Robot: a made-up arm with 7 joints. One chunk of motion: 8 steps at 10 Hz.
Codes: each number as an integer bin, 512 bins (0 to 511) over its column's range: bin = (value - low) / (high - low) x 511, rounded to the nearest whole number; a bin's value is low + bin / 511 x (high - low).
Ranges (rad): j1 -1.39..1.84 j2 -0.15..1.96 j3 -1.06..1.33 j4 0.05..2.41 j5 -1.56..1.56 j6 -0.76..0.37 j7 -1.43..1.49
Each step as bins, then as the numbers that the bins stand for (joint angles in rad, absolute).
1 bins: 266 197 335 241 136 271 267
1 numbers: 0.2914 0.6634 0.5068 1.1630 -0.7296 -0.1607 0.0957
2 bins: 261 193 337 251 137 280 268
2 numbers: 0.2598 0.6469 0.5162 1.2092 -0.7235 -0.1408 0.1014
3 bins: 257 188 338 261 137 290 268
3 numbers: 0.2345 0.6263 0.5209 1.2554 -0.7235 -0.1187 0.1014
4 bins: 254 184 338 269 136 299 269
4 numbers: 0.2155 0.6098 0.5209 1.2923 -0.7296 -0.0988 0.1071
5 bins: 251 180 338 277 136 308 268
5 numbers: 0.1966 0.5932 0.5209 1.3293 -0.7296 -0.0789 0.1014
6 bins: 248 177 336 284 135 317 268
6 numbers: 0.1776 0.5809 0.5115 1.3616 -0.7357 -0.0590 0.1014
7 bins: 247 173 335 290 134 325 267
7 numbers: 0.1713 0.5643 0.5068 1.3893 -0.7418 -0.0413 0.0957
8 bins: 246 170 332 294 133 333 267
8 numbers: 0.1650 0.5520 0.4928 1.4078 -0.7479 -0.0236 0.0957
